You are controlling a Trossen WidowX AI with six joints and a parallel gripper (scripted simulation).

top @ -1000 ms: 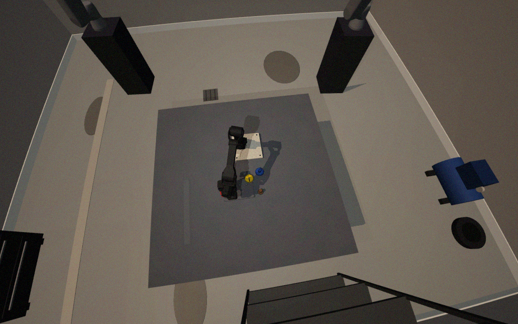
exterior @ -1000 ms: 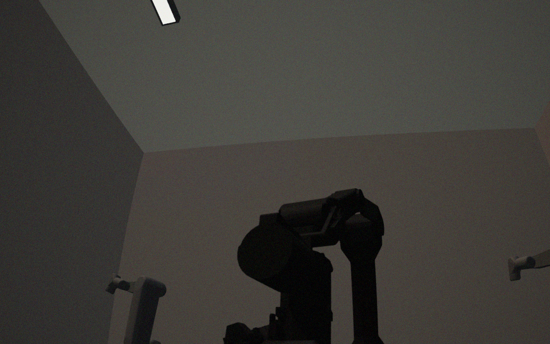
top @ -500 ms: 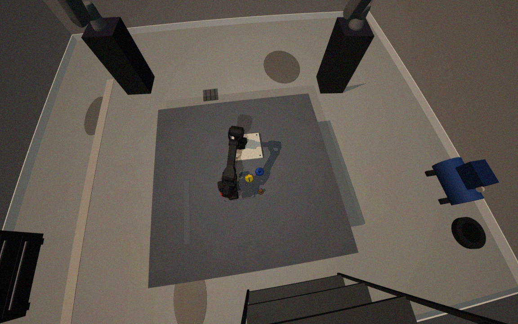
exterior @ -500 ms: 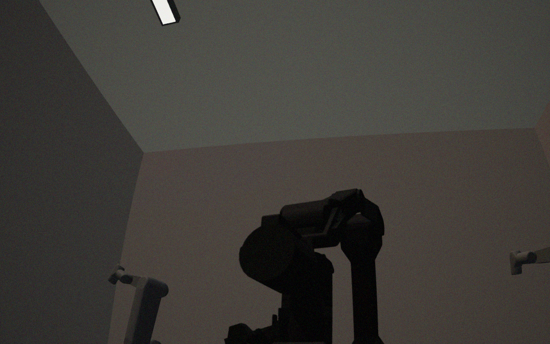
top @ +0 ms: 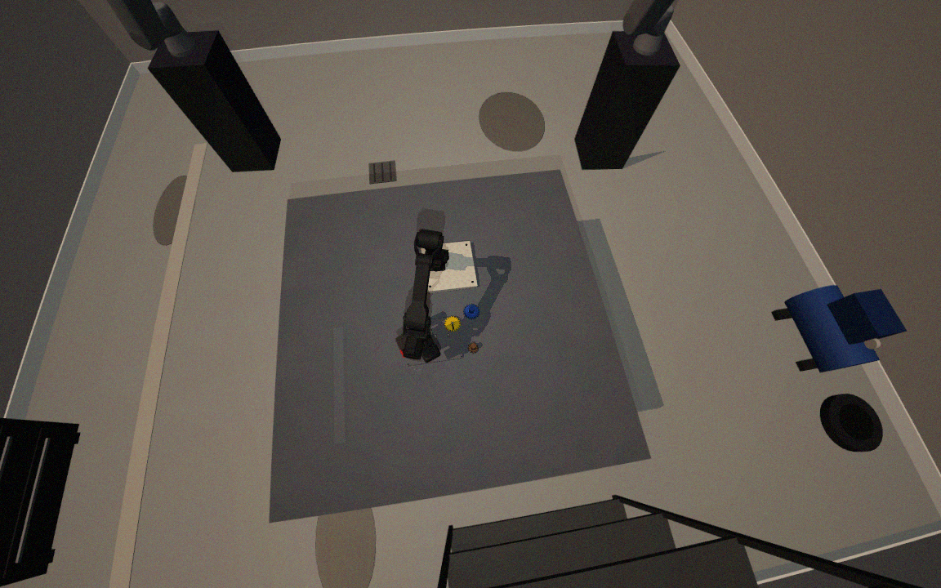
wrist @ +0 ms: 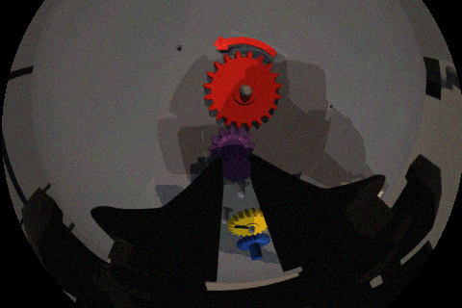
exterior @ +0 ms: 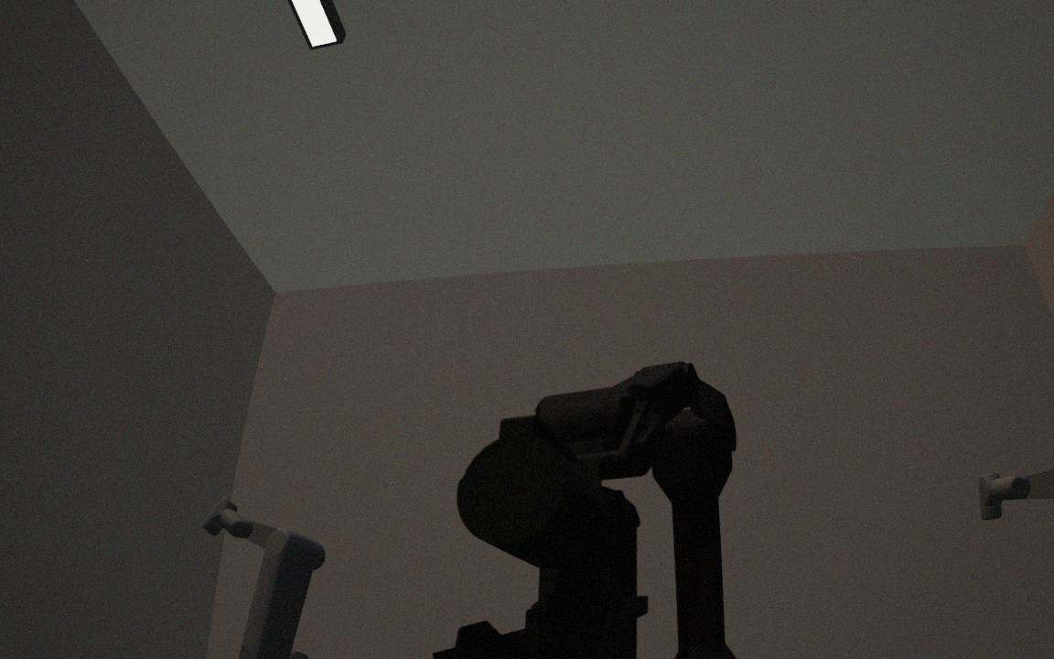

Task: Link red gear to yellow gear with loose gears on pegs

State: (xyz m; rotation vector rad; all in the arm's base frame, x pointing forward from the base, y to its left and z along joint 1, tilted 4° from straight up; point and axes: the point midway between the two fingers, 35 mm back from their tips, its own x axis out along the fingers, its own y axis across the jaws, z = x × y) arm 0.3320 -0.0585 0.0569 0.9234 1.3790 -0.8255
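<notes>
Right now my gripper tip is 10 mm above the purple gear. From my gripper tip the other things lie so: brown gear 20 mm ahead, 180 mm to the left, 20 mm below; then yellow gear 70 mm behind, 110 mm to the left, 20 mm below; then red gear 10 mm ahead, 50 mm to the right, 20 mm below.
</notes>
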